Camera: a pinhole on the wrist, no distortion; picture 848 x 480 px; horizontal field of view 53.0 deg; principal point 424.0 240.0 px. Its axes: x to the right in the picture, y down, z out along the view. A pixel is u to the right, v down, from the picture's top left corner.
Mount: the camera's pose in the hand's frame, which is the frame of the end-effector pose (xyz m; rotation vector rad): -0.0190 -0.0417 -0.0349 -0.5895 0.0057 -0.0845
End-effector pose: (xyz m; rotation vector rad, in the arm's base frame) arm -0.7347 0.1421 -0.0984 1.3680 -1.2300 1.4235
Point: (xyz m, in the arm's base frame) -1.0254 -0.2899 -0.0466
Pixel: 589.2 446.0
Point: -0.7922 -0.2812 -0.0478
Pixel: 610.0 92.3
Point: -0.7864 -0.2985 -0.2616
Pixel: 233.9 77.9
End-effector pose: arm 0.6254 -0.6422 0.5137 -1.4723 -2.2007 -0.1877
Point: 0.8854 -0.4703 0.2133
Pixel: outside the picture
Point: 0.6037 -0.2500 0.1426
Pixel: 681.6 130.9
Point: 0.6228 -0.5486 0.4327
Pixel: 703.1 243.7
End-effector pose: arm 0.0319 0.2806 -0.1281 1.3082 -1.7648 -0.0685
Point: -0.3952 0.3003 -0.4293
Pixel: 129.4 49.2
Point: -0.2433 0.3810 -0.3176
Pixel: outside the picture
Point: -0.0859 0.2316 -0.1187
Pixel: 715.7 361.4
